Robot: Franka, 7 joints.
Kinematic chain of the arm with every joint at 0, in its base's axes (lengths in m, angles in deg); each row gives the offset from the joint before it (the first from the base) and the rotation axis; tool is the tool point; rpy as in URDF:
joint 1: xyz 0 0 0.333 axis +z
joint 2: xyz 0 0 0 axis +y
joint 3: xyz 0 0 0.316 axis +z
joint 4: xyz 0.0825 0 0 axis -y
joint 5: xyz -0.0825 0 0.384 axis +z
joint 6: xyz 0 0 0 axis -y
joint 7: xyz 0.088 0 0 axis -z
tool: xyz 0 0 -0.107 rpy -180 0 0
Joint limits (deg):
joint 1: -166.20..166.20
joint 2: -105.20..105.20
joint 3: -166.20..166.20
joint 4: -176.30..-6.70
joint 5: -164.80..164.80
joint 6: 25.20..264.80
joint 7: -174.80..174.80
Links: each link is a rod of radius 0.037 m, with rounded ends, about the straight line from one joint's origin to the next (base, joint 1, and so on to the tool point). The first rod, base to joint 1, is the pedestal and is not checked.
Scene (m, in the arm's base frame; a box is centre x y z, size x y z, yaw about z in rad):
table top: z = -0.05
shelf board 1: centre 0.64 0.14 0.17 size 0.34 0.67 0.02 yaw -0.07
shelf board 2: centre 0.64 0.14 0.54 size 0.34 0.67 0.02 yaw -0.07
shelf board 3: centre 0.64 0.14 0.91 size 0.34 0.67 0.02 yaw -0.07
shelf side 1: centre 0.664 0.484 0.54 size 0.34 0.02 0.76 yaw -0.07
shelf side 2: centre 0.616 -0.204 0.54 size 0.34 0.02 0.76 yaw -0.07
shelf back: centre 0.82 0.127 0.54 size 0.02 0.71 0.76 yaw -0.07
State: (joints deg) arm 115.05 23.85 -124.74 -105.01 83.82 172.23 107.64
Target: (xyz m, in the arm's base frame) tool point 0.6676 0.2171 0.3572
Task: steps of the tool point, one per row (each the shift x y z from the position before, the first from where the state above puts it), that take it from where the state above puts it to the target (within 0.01 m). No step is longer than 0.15 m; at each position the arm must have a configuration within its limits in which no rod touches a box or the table.
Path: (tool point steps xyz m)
1: -0.0807 0.0092 -0.0009
2: -0.1014 0.0036 0.0008
3: 0.0437 0.1025 -0.0757
4: 0.0187 0.0841 -0.0953
5: -0.0022 0.0559 -0.1067
6: -0.0174 0.0227 -0.1081
7: 0.0746 0.0204 -0.0133
8: 0.0768 0.0038 -0.0059
9: 0.0757 -0.0135 0.0038
10: 0.0708 -0.0316 0.0154

